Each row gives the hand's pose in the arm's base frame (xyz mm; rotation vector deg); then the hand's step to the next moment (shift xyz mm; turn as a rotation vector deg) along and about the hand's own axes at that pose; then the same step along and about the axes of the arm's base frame.
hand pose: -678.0 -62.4 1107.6 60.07 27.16 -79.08
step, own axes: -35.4 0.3 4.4 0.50 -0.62 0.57
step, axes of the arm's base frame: -7.8 16.2 30.8 -0.65 -0.66 -0.32
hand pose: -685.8 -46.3 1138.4 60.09 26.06 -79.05
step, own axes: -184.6 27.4 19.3 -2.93 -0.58 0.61
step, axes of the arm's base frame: -16.9 85.8 166.0 -1.31 1.26 2.45
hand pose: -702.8 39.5 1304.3 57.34 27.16 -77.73
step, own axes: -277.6 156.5 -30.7 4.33 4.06 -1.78
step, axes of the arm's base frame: 98.6 171.2 251.9 5.18 -1.45 -3.08
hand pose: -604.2 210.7 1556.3 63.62 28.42 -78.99
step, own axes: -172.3 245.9 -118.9 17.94 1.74 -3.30
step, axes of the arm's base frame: 231.7 146.4 170.7 6.18 -6.81 -15.85
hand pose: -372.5 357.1 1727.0 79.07 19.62 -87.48
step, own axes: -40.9 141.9 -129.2 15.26 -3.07 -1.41
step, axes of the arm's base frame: 181.7 52.7 52.0 0.81 -4.79 -14.86
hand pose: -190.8 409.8 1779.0 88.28 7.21 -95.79
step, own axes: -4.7 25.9 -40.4 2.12 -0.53 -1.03
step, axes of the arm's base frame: 47.0 9.2 6.0 0.70 -0.11 -2.31
